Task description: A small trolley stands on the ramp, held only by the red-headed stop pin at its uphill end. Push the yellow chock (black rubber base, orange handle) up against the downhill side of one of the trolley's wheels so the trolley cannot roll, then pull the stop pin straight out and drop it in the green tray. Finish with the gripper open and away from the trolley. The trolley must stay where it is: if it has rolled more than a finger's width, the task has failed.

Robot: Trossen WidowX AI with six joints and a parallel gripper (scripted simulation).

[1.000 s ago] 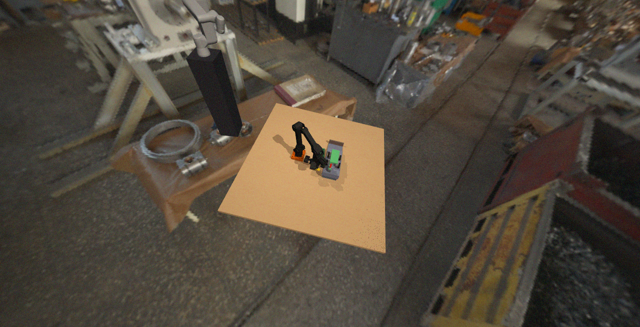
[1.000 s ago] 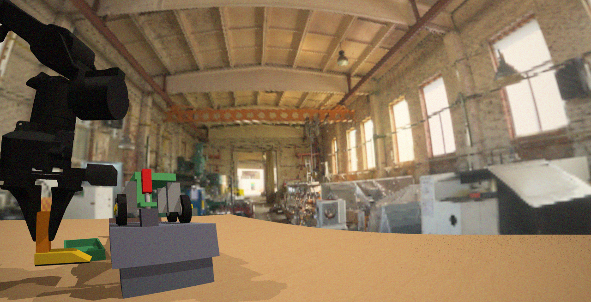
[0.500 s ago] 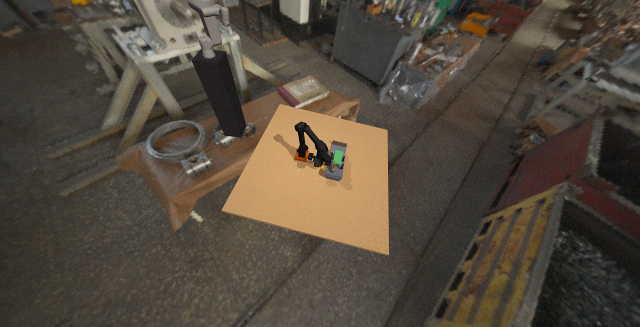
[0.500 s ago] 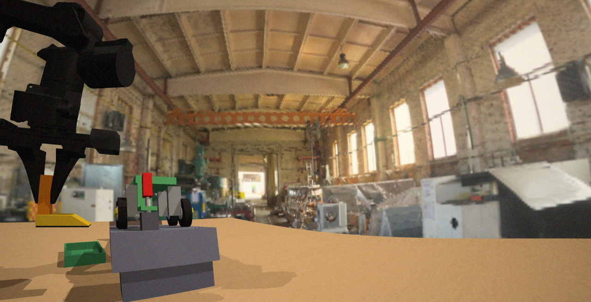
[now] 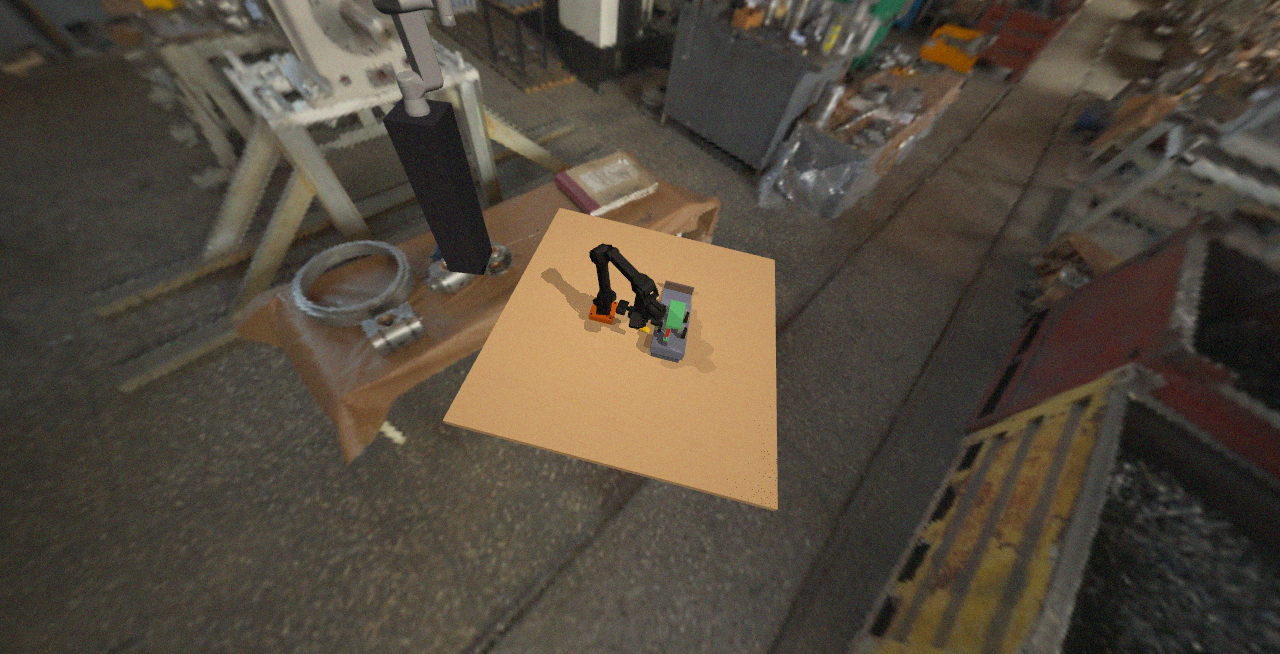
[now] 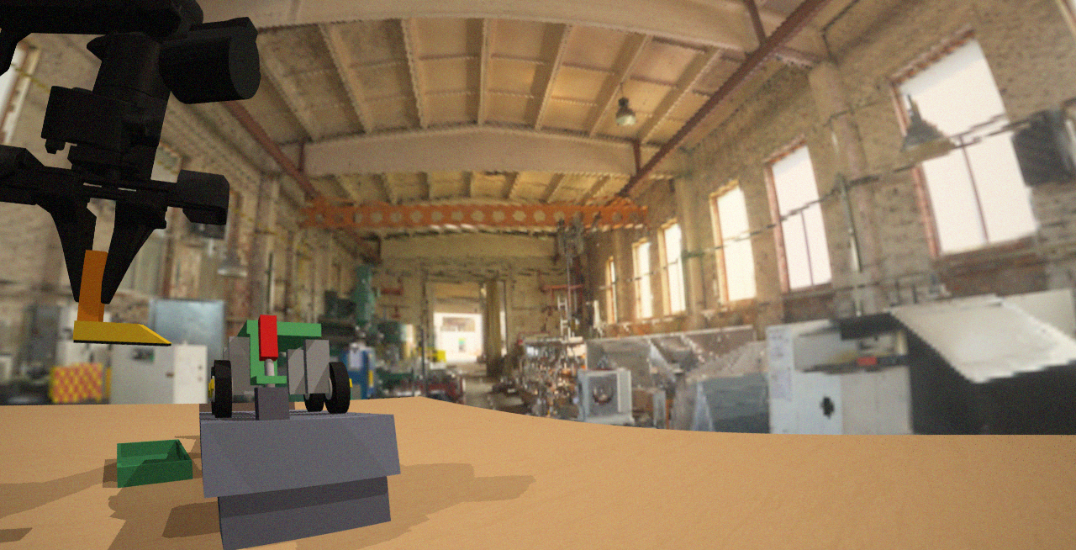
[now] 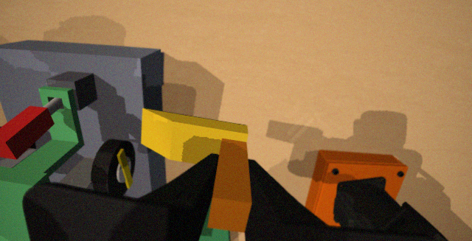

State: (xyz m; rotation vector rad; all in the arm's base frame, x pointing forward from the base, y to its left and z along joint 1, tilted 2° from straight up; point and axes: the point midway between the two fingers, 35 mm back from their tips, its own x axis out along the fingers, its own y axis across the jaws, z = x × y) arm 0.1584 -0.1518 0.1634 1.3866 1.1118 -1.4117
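The green tray lies 200 mm to the left of my gripper tip, 180 mm below it and 60 mm ahead of it. Also, from my gripper tip: green trolley: 170 mm ahead, 70 mm to the left, 60 mm below; yellow chock: 20 mm ahead, 10 mm to the right, 10 mm below; stop pin: 130 mm ahead, 40 mm below, 30 mm to the right.
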